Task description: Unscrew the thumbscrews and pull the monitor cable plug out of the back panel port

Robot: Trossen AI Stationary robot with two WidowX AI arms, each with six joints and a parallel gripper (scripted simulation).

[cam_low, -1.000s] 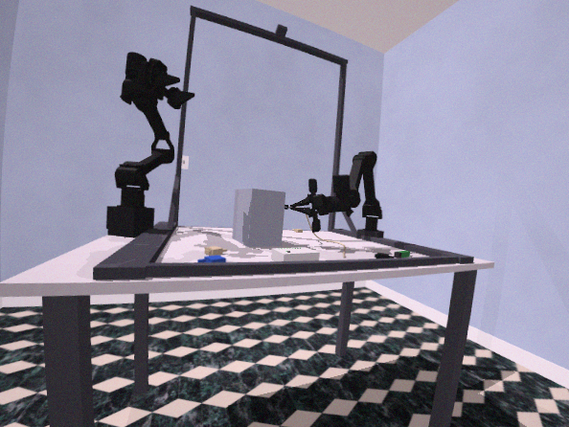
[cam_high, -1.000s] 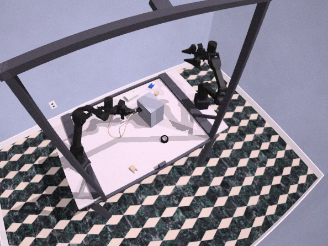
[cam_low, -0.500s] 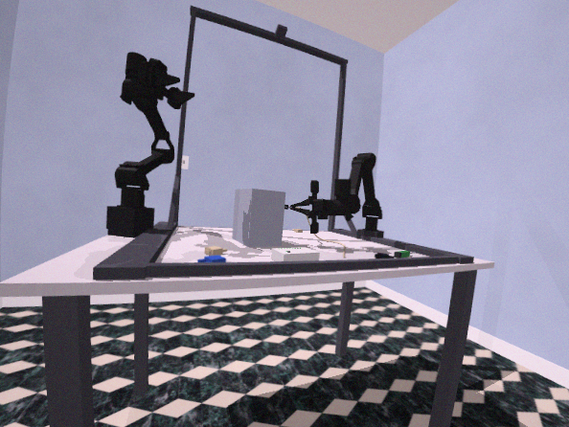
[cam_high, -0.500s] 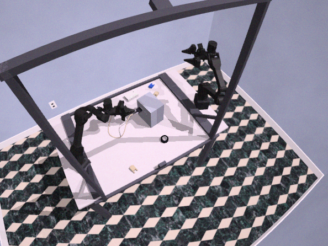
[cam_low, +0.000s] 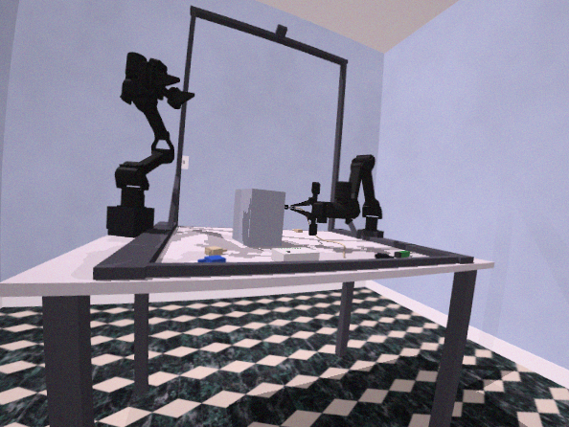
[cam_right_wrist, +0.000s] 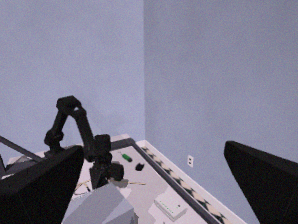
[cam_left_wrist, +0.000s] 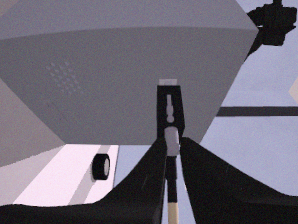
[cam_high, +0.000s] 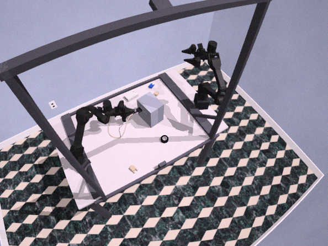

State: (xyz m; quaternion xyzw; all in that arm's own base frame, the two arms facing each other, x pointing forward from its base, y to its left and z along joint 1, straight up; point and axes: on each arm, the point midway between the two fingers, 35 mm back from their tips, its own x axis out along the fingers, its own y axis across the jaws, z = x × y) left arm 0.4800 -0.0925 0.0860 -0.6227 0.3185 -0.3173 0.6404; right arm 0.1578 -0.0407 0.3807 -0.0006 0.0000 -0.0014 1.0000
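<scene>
The grey box is 40 mm behind my left hand, 140 mm to the right of it and 40 mm below it.
</scene>
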